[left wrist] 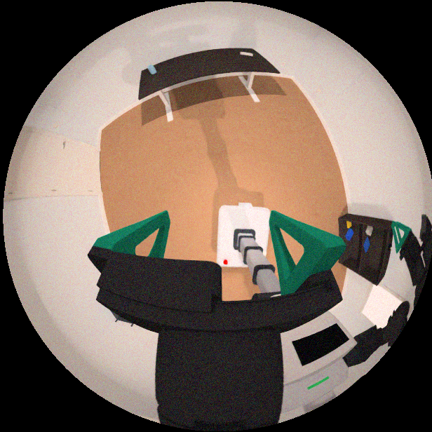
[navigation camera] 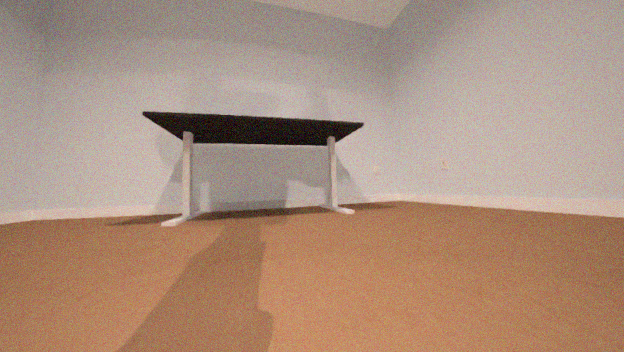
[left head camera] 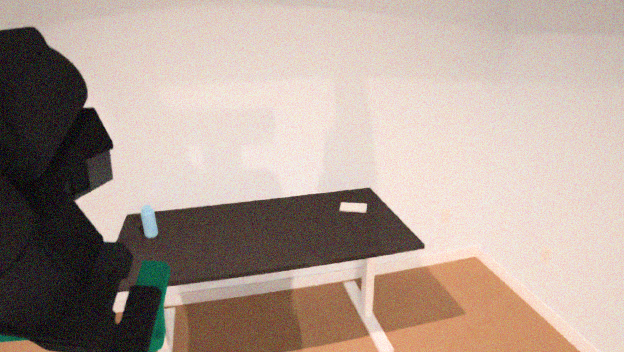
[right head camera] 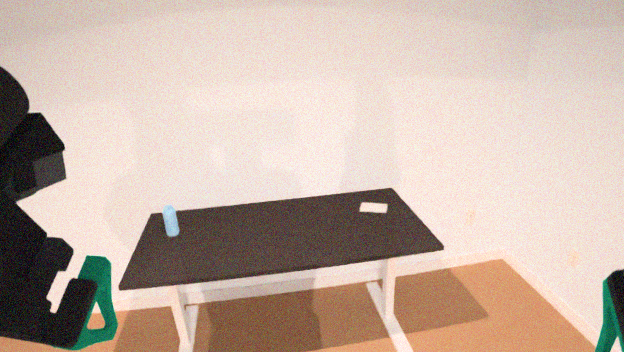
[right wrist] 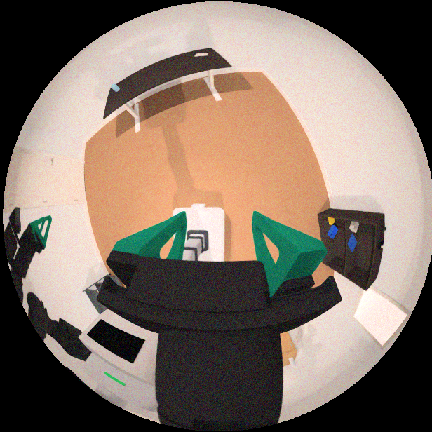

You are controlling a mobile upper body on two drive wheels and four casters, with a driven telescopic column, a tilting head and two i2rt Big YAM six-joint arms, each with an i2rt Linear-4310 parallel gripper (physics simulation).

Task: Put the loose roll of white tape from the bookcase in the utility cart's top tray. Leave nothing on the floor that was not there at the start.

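Frame: origin at the left arm's base, x ahead, y left, z up, level; metres.
Where they show: left gripper, between the fingertips: (left head camera: 106,335) (right head camera: 66,325).
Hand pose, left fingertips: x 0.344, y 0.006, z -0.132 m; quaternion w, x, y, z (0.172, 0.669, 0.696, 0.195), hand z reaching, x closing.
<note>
After its pixels a point has its place.
The dark brown bookcase (left wrist: 387,245) (right wrist: 377,250) stands at the right of both wrist views, holding small yellow, blue and whitish things. A whitish thing (left wrist: 369,230) (right wrist: 354,226) on it is too small to identify as the tape roll. Part of the grey utility cart (right wrist: 102,299) shows at the lower left of the right wrist view, behind my gripper's body; its top tray cannot be made out clearly. My left gripper (left wrist: 219,215) is wide open and empty. My right gripper (right wrist: 219,216) is partly open and empty. Both are in the air, far from bookcase and cart.
A dark desk (left head camera: 250,240) {x 1.874, y 0.298, z -0.935 m} (right head camera: 280,240) {x 1.874, y 0.238, z -0.935 m} (navigation camera: 260,130) {x 1.856, y 0.269, z -0.960 m} with white legs stands against the wall ahead. A light blue bottle (left head camera: 149,221) {x 1.853, y 0.822, z -0.835 m} (right head camera: 171,221) {x 1.855, y 0.820, z -0.843 m} and a flat white thing (left head camera: 353,207) {x 2.265, y -0.222, z -0.925 m} (right head camera: 373,207) {x 2.268, y -0.220, z -0.925 m} are on it. A white panel (left wrist: 382,305) (right wrist: 381,317) shows near the bookcase.
</note>
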